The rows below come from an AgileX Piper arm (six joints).
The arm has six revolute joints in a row. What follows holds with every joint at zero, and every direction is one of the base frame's.
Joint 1 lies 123 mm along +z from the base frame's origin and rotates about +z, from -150 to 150 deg.
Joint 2 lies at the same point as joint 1 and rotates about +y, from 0 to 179.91 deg.
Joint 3 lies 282.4 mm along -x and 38.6 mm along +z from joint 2 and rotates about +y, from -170 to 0 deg.
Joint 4 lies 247.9 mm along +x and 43.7 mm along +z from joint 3 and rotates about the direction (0.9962, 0, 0.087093), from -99.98 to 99.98 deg.
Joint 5 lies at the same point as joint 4 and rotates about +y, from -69.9 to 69.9 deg.
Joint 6 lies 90.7 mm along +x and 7.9 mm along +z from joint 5 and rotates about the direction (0.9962, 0, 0.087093), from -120 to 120 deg.
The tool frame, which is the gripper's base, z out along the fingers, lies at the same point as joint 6; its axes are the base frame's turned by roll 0, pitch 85.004 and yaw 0 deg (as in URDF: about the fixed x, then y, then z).
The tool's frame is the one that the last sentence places.
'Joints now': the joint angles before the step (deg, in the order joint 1, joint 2, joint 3, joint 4, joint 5, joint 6). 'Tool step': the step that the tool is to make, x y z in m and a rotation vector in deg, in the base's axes. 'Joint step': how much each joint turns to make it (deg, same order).
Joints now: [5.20, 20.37, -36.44, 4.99, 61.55, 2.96]
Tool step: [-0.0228, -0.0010, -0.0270, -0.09, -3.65, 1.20]
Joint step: [0.00, -9.80, 6.38, 0.77, -0.09, -1.46]
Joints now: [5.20, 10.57, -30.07, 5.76, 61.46, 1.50]
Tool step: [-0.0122, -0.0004, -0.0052, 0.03, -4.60, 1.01]
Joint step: [0.22, -5.37, 1.47, 0.52, -0.59, -1.08]
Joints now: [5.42, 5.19, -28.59, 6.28, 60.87, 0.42]
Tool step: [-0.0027, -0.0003, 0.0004, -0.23, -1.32, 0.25]
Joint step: [0.07, -1.06, 0.00, -0.03, -0.19, -0.40]
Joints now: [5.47, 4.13, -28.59, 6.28, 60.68, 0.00]
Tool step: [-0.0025, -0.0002, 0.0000, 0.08, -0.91, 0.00]
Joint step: [-0.03, -0.94, 0.01, 0.03, 0.01, -0.04]
